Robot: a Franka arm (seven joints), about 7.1 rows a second.
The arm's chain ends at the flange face. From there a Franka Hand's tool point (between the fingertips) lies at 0.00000 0.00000 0.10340 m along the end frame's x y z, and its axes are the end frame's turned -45 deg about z.
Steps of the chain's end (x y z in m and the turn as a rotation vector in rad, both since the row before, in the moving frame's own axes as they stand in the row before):
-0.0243 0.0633 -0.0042 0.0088 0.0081 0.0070
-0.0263 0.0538 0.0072 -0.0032 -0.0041 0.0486
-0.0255 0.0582 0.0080 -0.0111 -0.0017 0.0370
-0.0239 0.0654 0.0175 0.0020 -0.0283 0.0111
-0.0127 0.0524 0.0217 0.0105 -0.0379 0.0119
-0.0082 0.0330 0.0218 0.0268 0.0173 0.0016
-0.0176 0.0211 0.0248 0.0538 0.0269 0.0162
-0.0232 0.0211 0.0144 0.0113 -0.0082 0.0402
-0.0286 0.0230 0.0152 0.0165 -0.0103 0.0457
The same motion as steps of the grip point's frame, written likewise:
-0.0607 0.0275 -0.0042 0.0005 0.0120 0.0070
-0.0572 0.0194 0.0072 0.0006 -0.0052 0.0486
-0.0601 0.0238 0.0080 -0.0066 -0.0091 0.0370
-0.0651 0.0271 0.0175 0.0214 -0.0186 0.0111
-0.0480 0.0245 0.0216 0.0342 -0.0194 0.0119
-0.0259 0.0168 0.0217 0.0067 0.0312 0.0016
-0.0215 0.0006 0.0246 0.0190 0.0571 0.0162
-0.0311 -0.0029 0.0144 0.0138 0.0022 0.0402
-0.0360 -0.0059 0.0152 0.0190 0.0044 0.0457

